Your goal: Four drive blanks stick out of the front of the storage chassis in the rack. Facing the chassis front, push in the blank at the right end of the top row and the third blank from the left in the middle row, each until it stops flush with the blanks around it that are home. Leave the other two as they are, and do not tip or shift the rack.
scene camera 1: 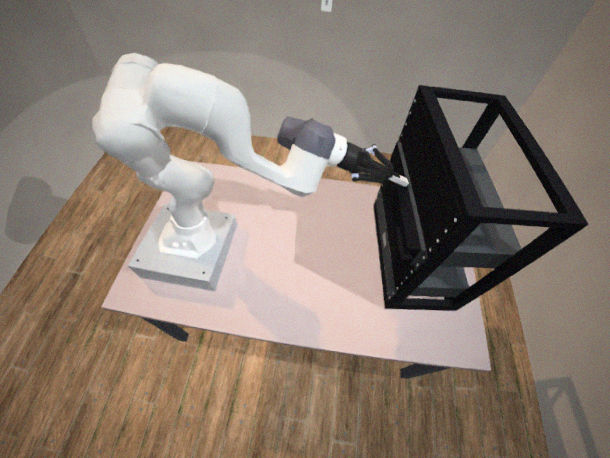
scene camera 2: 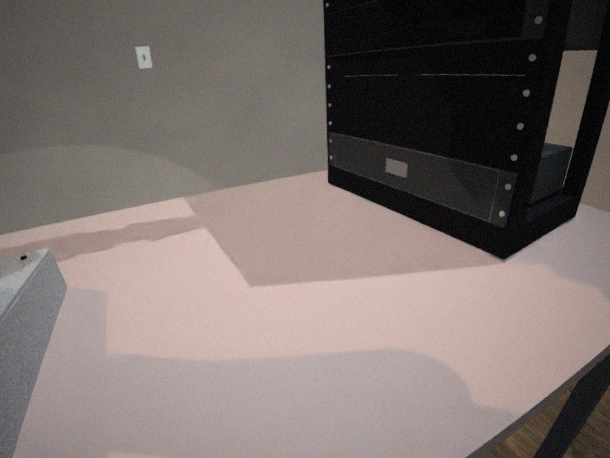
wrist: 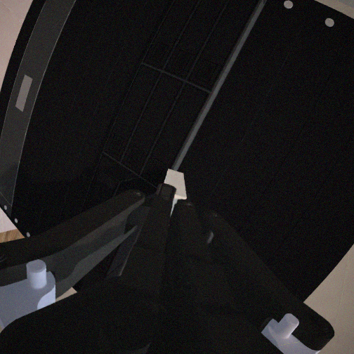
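The storage chassis is a dark unit in the black rack, with a grey strip along its top edge. In the wrist view, thin grey lines outline several dark drive blanks beside the strip. It is too dark to tell which blanks stick out or are flush. My gripper is shut and empty, with its pale fingertip at the lower end of the visible strip in the wrist view. Contact cannot be told, and the fingers hide part of the front. The gripper does not show in scene camera 2.
The rack stands upright on the pink table. A grey panel with a pale label is low in the rack. Grey housings extend behind the front. The arm's grey base block stands at the opposite end.
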